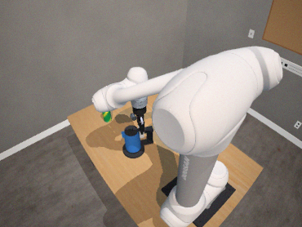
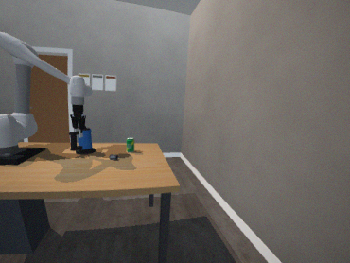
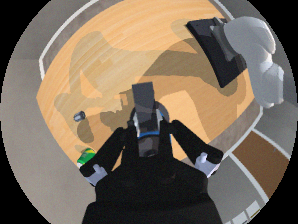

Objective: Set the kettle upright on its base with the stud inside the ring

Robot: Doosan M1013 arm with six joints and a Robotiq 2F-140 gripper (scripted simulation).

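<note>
The blue kettle lies 10 mm ahead of my hand, 20 mm to the left of it and 50 mm below it. Round my hand: round black base (30 mm ahead, 50 mm to the left, 160 mm below); green can (400 mm ahead, 40 mm to the left, 110 mm below).
</note>
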